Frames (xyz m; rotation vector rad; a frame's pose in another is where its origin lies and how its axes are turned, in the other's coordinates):
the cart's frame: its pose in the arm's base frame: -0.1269 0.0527 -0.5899 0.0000 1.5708 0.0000
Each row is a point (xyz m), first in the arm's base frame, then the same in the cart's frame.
Working: the arm's base frame: its pose in the cart's frame: -0.5899 -0.0527 0.1269 0.0000 -1.5708 0.0000

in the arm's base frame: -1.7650 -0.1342 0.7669
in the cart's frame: -1.3568 -0.1869 -1.6381
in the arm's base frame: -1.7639 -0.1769 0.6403
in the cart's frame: -1.2302 -0.2296 -1.6370
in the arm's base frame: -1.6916 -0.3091 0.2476
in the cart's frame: -0.8375 -0.3618 -1.5647
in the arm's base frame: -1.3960 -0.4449 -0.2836
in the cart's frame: -0.3063 -0.4976 -1.2691
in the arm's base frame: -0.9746 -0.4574 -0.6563
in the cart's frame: 0.0664 -0.5101 -0.8477
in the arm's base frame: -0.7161 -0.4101 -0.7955
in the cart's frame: 0.2056 -0.4628 -0.5892
